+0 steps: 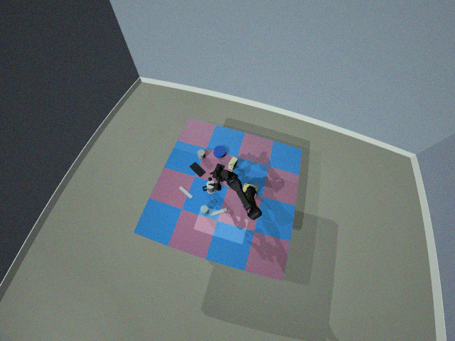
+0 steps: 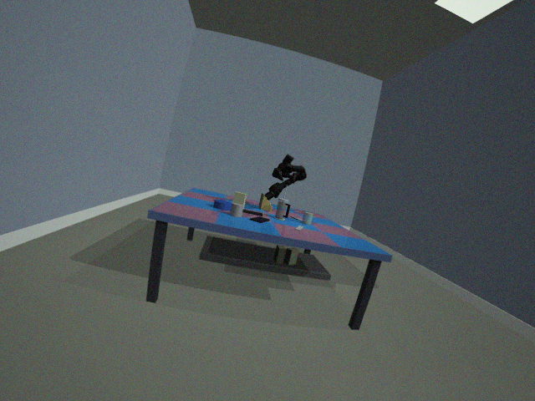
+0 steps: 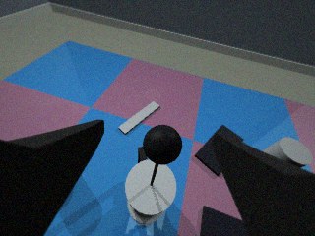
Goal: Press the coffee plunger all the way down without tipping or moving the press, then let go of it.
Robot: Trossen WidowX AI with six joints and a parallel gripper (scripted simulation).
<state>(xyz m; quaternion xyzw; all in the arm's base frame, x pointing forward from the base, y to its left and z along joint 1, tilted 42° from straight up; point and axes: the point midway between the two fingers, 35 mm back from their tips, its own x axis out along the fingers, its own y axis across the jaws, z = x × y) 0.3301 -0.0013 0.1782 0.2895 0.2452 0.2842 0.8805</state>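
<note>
Now: the coffee press 10 mm ahead of my gripper tip and 130 mm below it. From my gripper tip the other things lie so: pale cup 40 mm behind, 190 mm to the left, 220 mm below; then blue disc 90 mm ahead, 390 mm to the right, 240 mm below; then grey cylinder 240 mm ahead, 280 mm to the right, 230 mm below.
</note>
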